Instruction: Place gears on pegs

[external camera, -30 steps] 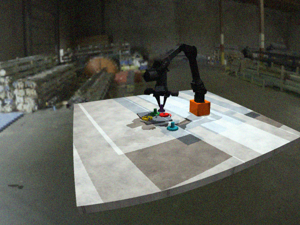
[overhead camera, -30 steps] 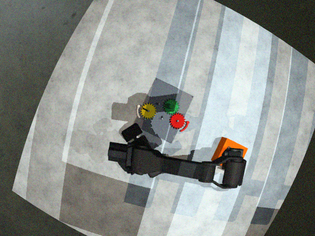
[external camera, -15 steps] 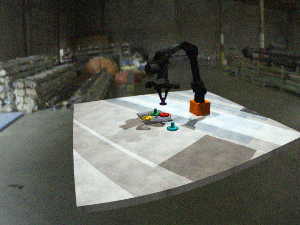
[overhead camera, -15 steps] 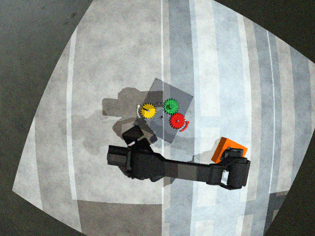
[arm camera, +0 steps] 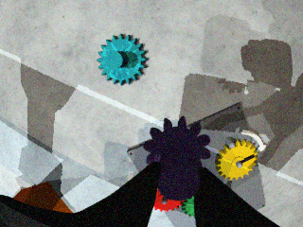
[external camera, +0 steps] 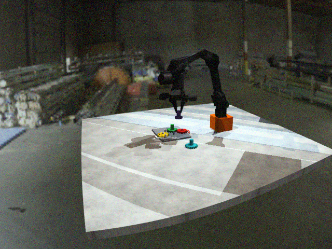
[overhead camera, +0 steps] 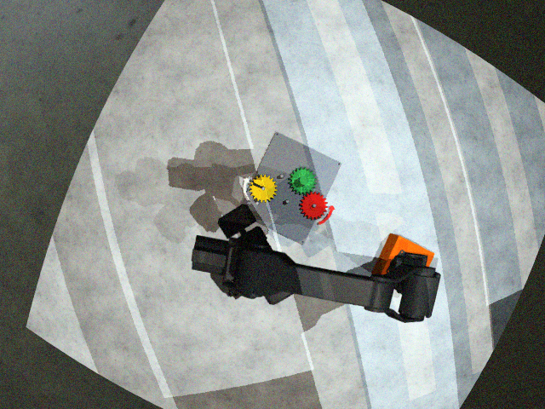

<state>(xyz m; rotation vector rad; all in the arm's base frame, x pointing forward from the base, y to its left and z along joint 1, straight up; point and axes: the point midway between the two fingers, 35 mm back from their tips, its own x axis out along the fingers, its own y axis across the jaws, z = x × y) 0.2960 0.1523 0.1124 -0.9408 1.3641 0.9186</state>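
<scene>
The green gear lies 10 mm ahead of my gripper tip, 170 mm to the right of it and 140 mm below it. From my gripper tip the other things lie so: purple gear (10 mm below); yellow gear (70 mm ahead, 100 mm to the right, 150 mm below); teal gear (50 mm behind, 70 mm to the left, 150 mm below).
</scene>
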